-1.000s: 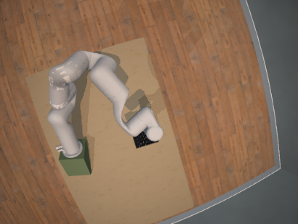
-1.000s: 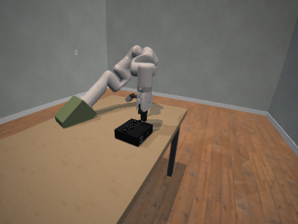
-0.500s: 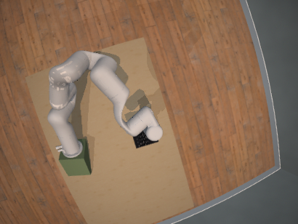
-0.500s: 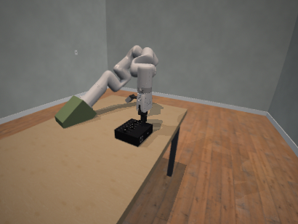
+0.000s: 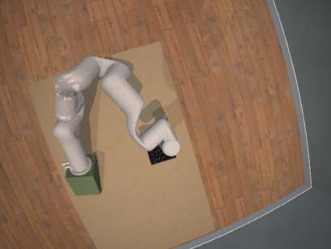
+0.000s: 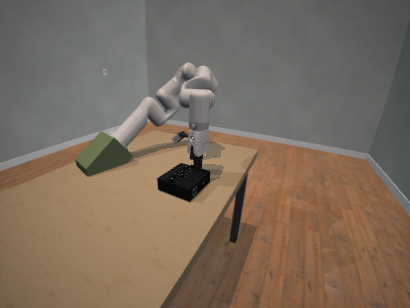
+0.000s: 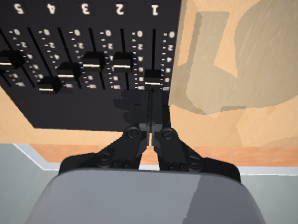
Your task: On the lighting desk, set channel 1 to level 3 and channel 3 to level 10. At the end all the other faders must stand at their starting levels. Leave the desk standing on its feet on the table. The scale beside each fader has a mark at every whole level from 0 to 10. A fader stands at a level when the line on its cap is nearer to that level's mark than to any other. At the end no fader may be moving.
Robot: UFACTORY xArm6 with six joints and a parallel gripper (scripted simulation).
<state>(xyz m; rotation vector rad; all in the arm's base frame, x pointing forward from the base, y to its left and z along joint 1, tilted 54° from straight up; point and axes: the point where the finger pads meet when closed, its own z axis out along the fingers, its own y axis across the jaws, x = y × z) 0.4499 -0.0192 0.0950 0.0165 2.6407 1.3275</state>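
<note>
My hand is 3 cm past the channel 1 cap and 1 cm above it. Round my hand: channel 2 fader cap 4 cm behind, 2 cm to the right, 1 cm below; then channel 3 cap 4 cm behind, 5 cm to the right, 1 cm below.
</note>
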